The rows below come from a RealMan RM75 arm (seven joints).
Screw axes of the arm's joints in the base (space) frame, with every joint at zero. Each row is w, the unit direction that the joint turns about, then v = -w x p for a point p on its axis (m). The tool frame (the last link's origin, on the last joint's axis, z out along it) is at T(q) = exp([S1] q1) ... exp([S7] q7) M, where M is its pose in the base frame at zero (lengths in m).
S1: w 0 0 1 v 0.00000 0.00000 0.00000
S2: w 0 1 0 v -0.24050 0.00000 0.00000
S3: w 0 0 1 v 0.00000 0.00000 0.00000
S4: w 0 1 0 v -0.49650 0.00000 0.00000
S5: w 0 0 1 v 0.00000 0.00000 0.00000
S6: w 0 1 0 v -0.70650 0.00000 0.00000
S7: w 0 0 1 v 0.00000 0.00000 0.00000
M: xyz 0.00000 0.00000 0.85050 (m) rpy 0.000 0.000 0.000 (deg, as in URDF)
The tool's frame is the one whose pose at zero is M.
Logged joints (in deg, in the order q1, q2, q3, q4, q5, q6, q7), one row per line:
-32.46 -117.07 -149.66 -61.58 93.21 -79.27 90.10
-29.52 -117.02 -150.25 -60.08 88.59 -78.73 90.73
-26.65 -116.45 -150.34 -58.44 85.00 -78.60 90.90
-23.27 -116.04 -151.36 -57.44 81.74 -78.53 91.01
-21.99 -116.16 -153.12 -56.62 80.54 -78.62 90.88
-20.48 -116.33 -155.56 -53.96 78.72 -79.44 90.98
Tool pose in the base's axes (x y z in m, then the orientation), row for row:
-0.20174 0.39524 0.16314 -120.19 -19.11 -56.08
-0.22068 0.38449 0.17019 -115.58 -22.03 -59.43
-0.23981 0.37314 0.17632 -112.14 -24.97 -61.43
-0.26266 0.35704 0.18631 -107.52 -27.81 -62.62
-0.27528 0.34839 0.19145 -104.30 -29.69 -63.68
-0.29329 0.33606 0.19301 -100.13 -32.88 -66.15
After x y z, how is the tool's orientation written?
As a rotation vector, in degrees.
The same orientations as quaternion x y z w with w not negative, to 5 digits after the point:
-0.82564 -0.13128 -0.38524 0.39074
-0.80044 -0.15257 -0.41158 0.40819
-0.78101 -0.17390 -0.42783 0.42041
-0.75634 -0.19563 -0.44049 0.44232
-0.73818 -0.21013 -0.45069 0.45587
-0.71193 -0.23378 -0.47033 0.46615

